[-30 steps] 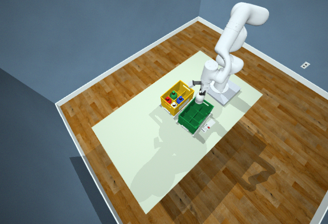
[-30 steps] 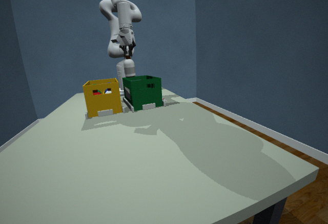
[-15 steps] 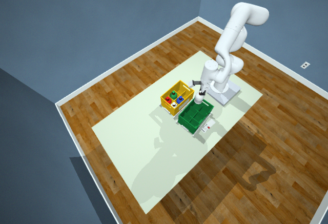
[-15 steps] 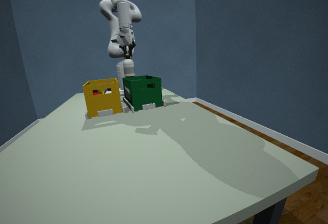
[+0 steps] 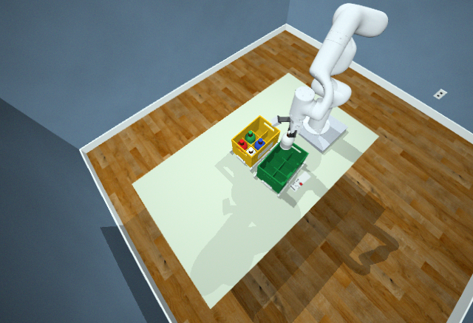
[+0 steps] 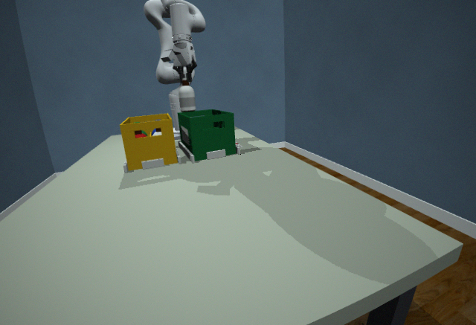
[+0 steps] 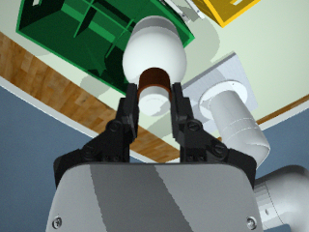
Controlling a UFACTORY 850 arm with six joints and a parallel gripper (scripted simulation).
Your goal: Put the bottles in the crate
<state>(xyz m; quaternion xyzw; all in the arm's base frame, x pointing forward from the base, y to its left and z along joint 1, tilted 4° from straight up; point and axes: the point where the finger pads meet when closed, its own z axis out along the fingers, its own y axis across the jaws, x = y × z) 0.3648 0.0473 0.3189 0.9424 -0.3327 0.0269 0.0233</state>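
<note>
My gripper is now 25 cm above the green crate, 8 cm short of it and 6 cm to the right of it. Also, from my hand: blue-label bottle 25 cm below, 14 cm to the right, 9 cm ahead; green bottle 25 cm below, 23 cm to the right, 10 cm ahead; yellow crate 25 cm below, 18 cm to the right, 10 cm ahead.
</note>
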